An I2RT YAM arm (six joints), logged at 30 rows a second.
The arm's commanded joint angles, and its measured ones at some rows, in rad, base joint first. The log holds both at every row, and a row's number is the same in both.
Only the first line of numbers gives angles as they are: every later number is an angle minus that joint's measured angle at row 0.
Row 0, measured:
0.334 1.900 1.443 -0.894 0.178 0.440
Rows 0 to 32, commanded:
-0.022 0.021 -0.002 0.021 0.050 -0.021
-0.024 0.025 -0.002 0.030 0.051 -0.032
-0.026 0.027 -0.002 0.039 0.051 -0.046
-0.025 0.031 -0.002 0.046 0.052 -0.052
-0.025 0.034 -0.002 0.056 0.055 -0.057
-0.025 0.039 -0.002 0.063 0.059 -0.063
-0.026 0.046 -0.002 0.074 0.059 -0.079
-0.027 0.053 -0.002 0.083 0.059 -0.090
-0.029 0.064 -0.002 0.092 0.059 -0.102
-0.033 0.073 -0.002 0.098 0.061 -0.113
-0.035 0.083 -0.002 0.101 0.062 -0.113
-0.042 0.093 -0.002 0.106 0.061 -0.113
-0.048 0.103 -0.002 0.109 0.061 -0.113
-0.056 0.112 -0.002 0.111 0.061 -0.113
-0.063 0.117 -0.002 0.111 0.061 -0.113
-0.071 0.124 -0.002 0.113 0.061 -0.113
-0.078 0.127 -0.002 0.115 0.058 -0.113
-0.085 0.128 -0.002 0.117 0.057 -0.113
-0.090 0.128 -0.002 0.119 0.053 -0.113
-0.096 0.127 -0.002 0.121 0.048 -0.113
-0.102 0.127 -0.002 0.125 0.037 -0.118
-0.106 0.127 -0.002 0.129 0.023 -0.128
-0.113 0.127 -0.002 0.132 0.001 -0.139
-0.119 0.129 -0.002 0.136 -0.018 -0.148
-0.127 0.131 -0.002 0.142 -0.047 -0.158
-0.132 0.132 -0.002 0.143 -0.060 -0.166
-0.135 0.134 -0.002 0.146 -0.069 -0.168
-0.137 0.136 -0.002 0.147 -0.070 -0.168
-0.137 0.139 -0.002 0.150 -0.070 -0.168
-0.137 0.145 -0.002 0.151 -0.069 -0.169
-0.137 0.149 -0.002 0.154 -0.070 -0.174
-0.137 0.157 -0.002 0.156 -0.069 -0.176
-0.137 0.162 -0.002 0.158 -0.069 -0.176
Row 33, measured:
-0.130 0.129 -0.001 0.155 -0.053 -0.156
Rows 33 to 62, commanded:
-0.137 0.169 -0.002 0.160 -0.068 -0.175
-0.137 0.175 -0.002 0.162 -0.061 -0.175
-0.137 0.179 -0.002 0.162 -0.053 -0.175
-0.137 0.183 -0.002 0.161 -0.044 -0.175
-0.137 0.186 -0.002 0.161 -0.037 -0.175
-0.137 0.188 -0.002 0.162 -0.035 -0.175
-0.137 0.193 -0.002 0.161 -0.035 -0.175
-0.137 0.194 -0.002 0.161 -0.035 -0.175
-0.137 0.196 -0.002 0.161 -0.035 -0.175
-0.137 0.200 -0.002 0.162 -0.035 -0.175
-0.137 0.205 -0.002 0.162 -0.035 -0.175
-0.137 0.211 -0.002 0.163 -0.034 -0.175
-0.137 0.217 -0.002 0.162 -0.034 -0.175
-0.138 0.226 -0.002 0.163 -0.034 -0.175
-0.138 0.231 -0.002 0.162 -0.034 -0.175
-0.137 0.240 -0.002 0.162 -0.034 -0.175
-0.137 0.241 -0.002 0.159 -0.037 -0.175
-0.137 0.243 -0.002 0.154 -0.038 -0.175
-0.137 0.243 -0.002 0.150 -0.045 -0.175
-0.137 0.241 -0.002 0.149 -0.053 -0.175
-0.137 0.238 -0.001 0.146 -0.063 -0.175
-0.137 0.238 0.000 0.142 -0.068 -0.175
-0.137 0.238 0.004 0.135 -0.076 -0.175
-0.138 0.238 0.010 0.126 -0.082 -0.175
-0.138 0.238 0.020 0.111 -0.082 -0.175
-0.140 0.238 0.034 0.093 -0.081 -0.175
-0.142 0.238 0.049 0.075 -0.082 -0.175
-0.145 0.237 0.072 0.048 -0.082 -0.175
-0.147 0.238 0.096 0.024 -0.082 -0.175
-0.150 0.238 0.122 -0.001 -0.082 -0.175
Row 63, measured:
-0.132 0.220 0.052 0.032 -0.074 -0.173
